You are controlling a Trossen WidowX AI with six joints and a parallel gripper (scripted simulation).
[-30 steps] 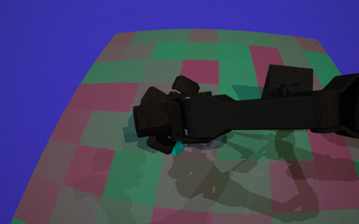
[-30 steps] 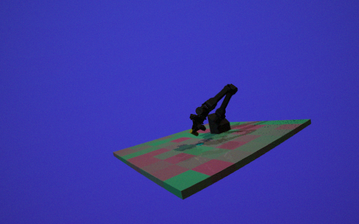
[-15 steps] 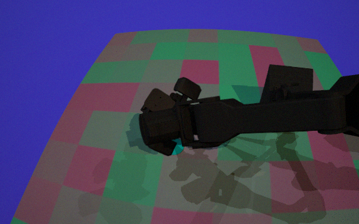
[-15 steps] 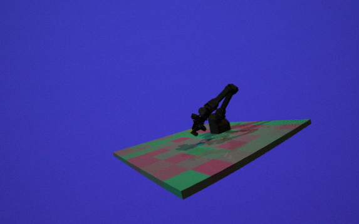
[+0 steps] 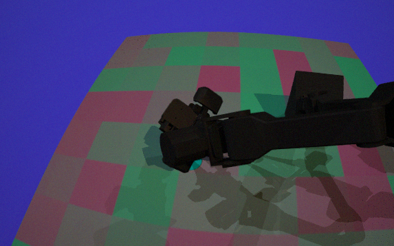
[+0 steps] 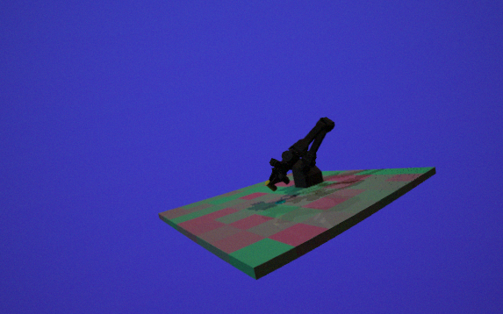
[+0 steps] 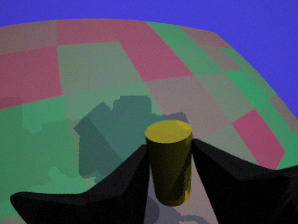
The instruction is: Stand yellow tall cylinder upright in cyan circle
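Right now the cyan circle is 3 cm behind my gripper tip, 3 cm to the left of it and 11 cm below it. Also, from my gripper tip: yellow tall cylinder 1 cm behind, 2 cm below.
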